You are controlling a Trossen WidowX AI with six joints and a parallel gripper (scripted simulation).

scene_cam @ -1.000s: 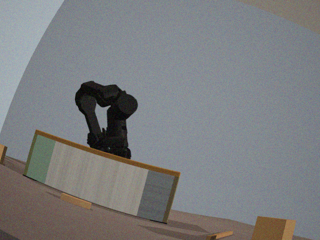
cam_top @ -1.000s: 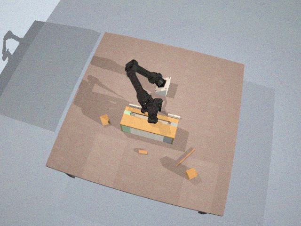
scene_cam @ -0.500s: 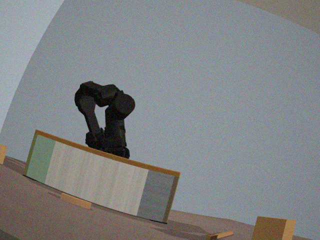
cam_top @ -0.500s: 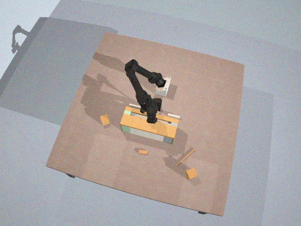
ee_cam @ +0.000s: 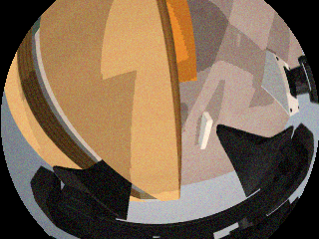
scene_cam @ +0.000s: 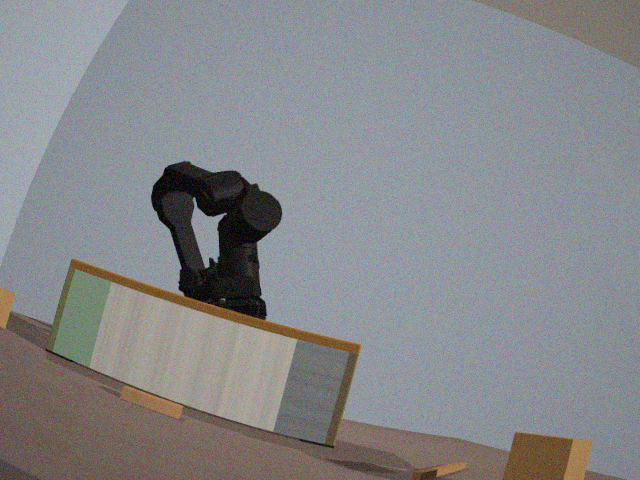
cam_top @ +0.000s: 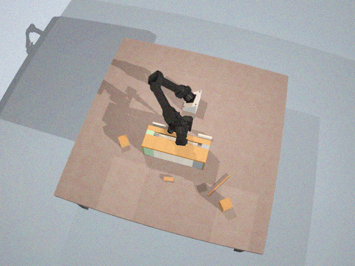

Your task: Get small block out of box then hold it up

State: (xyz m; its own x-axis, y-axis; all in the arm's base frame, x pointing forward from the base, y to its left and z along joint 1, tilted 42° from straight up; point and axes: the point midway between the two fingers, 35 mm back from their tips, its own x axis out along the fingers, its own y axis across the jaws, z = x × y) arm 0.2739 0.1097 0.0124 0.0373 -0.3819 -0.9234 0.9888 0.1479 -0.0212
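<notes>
My gripper tip is now 6 cm short of the tan block and 3 cm to the right of it. Also, from my gripper tip: thin stick 19 cm ahead, 28 cm to the left, 8 cm below; box 4 cm ahead, 5 cm to the right, 2 cm below.
</notes>
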